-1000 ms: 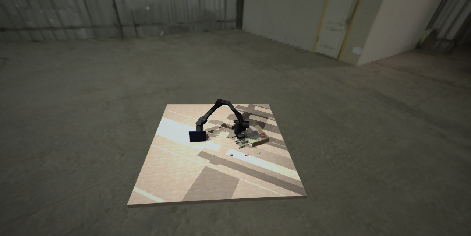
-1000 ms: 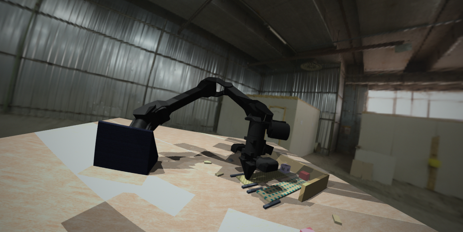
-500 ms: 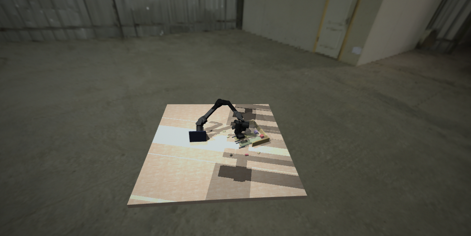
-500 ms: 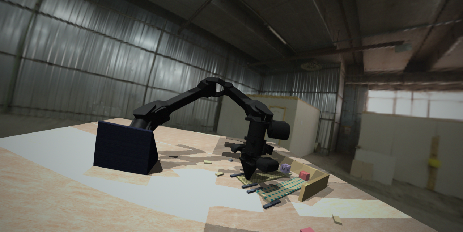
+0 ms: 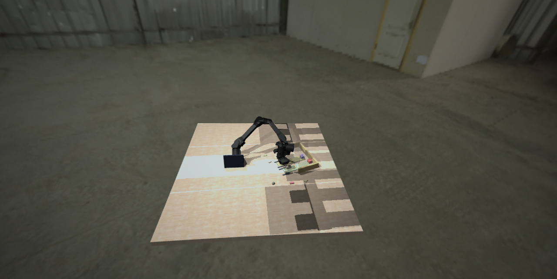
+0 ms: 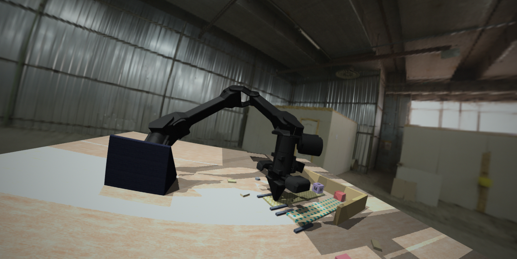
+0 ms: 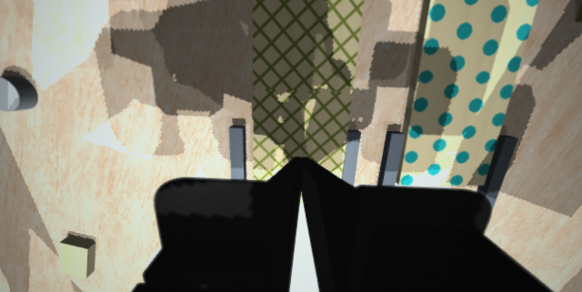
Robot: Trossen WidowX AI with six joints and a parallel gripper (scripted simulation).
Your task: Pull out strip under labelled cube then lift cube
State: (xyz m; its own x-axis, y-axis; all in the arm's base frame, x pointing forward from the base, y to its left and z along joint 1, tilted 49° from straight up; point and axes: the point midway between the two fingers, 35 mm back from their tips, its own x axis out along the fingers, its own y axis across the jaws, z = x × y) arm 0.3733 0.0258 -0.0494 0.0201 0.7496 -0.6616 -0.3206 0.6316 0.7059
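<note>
The labelled cube is 20 cm ahead of my gripper tip, 7 cm to the left of it and 2 cm above it. Also, from my gripper tip: red block (6 cm ahead, 22 cm to the right); then yellow chip (18 cm ahead, 20 cm to the right).
</note>
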